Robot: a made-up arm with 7 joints.
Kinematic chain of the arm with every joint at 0, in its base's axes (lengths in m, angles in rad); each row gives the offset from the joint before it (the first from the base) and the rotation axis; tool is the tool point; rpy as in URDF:
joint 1: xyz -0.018 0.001 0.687 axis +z
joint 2: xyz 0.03 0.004 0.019 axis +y
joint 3: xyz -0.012 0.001 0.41 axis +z
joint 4: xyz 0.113 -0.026 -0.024 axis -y
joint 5: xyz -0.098 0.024 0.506 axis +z
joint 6: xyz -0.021 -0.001 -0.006 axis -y
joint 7: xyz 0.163 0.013 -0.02 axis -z
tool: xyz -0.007 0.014 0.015 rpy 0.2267 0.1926 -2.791
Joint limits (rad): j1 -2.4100..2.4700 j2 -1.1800..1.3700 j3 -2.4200..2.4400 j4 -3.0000..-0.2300 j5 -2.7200..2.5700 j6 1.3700..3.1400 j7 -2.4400..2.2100
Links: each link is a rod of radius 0.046 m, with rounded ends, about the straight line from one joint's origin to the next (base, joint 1, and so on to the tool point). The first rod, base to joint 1, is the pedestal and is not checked.
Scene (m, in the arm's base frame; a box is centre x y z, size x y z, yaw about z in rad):
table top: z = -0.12
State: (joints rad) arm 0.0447 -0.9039 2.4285 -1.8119 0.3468 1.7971 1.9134
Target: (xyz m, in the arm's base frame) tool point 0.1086 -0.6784 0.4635
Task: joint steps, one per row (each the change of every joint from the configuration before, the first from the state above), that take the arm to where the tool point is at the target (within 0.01 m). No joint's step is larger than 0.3 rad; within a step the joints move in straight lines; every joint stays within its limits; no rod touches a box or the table.
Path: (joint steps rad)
1: -0.2537 0.1918 -0.2943 -0.0748 0.0305 0.0158 0.0063
2: -0.2536 0.1918 -0.2943 -0.0747 0.0306 0.0157 0.0062
3: -0.2537 0.1917 -0.2942 -0.0748 0.0305 0.0158 0.0063
4: -0.2536 0.1918 -0.2943 -0.0747 0.0306 0.0158 0.0062
5: -0.2537 0.1918 -0.2943 -0.0748 0.0305 0.0157 0.0063
6: -0.2536 0.1918 -0.2943 -0.0748 0.0306 0.0158 0.0062
7: -0.2537 0.1918 -0.2943 -0.0747 0.0305 0.0158 0.0063

